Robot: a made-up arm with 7 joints. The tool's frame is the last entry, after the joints. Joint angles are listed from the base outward.
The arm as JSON. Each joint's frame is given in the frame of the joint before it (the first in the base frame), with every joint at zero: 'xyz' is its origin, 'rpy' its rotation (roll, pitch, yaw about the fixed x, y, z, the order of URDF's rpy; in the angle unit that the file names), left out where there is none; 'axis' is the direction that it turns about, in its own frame. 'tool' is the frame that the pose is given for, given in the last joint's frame.
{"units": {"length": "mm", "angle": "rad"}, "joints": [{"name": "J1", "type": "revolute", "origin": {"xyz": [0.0, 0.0, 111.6], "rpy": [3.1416, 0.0, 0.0]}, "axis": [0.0, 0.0, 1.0]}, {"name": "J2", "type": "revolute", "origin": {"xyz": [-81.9, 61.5, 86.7], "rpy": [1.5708, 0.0, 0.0]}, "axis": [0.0, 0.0, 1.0]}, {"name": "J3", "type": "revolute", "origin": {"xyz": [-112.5, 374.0, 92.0], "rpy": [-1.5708, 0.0, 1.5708]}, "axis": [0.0, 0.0, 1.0]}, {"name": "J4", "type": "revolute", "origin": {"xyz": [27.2, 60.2, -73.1], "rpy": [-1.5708, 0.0, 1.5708]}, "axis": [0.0, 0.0, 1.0]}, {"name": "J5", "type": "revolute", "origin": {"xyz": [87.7, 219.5, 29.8], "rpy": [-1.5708, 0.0, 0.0]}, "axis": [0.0, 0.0, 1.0]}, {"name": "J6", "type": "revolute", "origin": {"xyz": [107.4, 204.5, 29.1], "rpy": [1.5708, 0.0, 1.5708]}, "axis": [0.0, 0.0, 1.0]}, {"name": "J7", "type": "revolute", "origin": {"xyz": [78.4, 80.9, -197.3], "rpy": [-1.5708, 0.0, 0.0]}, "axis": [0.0, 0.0, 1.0]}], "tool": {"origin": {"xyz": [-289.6, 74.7, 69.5], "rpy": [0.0, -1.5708, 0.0]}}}
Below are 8 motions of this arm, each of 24 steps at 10 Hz.
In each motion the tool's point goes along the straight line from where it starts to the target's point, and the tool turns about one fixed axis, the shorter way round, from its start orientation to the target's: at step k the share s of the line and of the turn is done. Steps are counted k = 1, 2, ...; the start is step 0. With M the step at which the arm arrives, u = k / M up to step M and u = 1 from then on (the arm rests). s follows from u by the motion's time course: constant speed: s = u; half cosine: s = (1 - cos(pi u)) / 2; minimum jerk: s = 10 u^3 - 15 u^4 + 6 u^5.
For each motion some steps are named. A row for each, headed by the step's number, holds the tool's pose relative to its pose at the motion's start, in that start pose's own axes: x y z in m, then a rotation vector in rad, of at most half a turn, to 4 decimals.
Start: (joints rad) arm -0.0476 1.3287 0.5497 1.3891 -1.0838 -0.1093 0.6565
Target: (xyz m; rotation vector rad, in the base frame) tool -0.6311 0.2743 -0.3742 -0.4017 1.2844 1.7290
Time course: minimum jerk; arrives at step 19
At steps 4, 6, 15, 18, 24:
4: 0.0040 -0.0033 -0.0070 -0.0082 0.0262 -0.0117
6: 0.0111 -0.0093 -0.0195 -0.0228 0.0730 -0.0325
15: 0.0559 -0.0468 -0.0987 -0.1153 0.3692 -0.1645
18: 0.0598 -0.0501 -0.1056 -0.1233 0.3948 -0.1759
24: 0.0599 -0.0501 -0.1057 -0.1234 0.3954 -0.1762

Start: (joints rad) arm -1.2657 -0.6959 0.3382 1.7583 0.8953 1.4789 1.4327
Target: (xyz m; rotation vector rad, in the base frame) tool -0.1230 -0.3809 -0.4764 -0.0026 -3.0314 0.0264
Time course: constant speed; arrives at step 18
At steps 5, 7, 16, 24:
5: -0.0920 0.0622 -0.1881 0.4482 -0.0910 -0.3450
7: -0.1289 0.0871 -0.2633 0.6275 -0.1274 -0.4830
16: -0.2945 0.1991 -0.6019 1.4342 -0.2911 -1.1041
24: -0.3314 0.2239 -0.6771 1.6135 -0.3275 -1.2421

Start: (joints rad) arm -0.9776 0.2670 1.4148 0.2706 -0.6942 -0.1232 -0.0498
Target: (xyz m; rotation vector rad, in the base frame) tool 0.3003 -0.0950 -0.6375 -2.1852 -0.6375 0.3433
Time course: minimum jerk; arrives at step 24
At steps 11, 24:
11: 0.0079 0.0919 -0.0511 0.0110 0.2180 -0.0646
24: 0.0186 0.2177 -0.1210 0.0261 0.5163 -0.1529

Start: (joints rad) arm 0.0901 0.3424 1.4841 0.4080 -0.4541 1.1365 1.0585
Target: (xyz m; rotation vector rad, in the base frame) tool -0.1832 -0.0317 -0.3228 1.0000 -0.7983 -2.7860
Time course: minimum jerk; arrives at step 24
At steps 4, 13, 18, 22, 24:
4: -0.0023 0.0075 -0.0059 -0.0249 0.0235 0.0531
13: -0.0368 0.1227 -0.0964 -0.4060 0.3827 0.8636
18: -0.0571 0.1904 -0.1497 -0.6299 0.5939 1.3400
22: -0.0634 0.2113 -0.1661 -0.6991 0.6591 1.4871
24: -0.0637 0.2124 -0.1669 -0.7027 0.6624 1.4947

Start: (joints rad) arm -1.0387 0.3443 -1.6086 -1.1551 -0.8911 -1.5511 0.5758
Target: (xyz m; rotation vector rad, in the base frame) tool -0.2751 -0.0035 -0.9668 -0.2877 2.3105 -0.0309
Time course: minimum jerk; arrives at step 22
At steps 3, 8, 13, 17, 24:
3: -0.0074 0.0061 -0.0001 -0.0064 -0.0144 0.0055
8: -0.0923 0.0769 -0.0008 -0.0807 -0.1803 0.0689
13: -0.2397 0.1997 -0.0020 -0.2097 -0.4684 0.1789
17: -0.3303 0.2753 -0.0027 -0.2890 -0.6456 0.2466
24: -0.3595 0.2996 -0.0030 -0.3145 -0.7025 0.2683

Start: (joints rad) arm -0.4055 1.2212 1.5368 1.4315 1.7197 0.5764 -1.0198
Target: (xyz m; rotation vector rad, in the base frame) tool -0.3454 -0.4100 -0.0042 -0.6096 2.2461 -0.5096
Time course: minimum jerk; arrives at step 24
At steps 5, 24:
5: -0.0176 -0.0319 -0.0312 0.0812 0.0327 -0.0092
24: -0.2721 -0.4941 -0.4838 1.2580 0.5061 -0.1426

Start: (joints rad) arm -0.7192 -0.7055 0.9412 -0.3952 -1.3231 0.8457 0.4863
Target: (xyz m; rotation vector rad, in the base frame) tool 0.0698 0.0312 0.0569 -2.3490 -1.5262 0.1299
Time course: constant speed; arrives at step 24
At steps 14, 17, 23, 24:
14: -0.0022 -0.1021 0.0019 -0.4366 -0.1312 0.1337
17: -0.0026 -0.1239 0.0022 -0.5301 -0.1593 0.1623
23: -0.0035 -0.1677 0.0030 -0.7172 -0.2156 0.2196
24: -0.0037 -0.1750 0.0032 -0.7484 -0.2249 0.2292

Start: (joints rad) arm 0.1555 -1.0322 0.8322 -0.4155 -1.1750 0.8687 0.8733
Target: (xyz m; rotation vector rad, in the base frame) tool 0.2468 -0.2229 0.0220 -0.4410 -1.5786 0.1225
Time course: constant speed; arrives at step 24
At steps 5, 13, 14, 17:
5: 0.0035 0.0236 -0.0386 0.1796 -0.0914 -0.1033
13: 0.0091 0.0614 -0.1003 0.4669 -0.2376 -0.2685
14: 0.0098 0.0661 -0.1080 0.5028 -0.2558 -0.2892
17: 0.0119 0.0803 -0.1312 0.6106 -0.3107 -0.3511

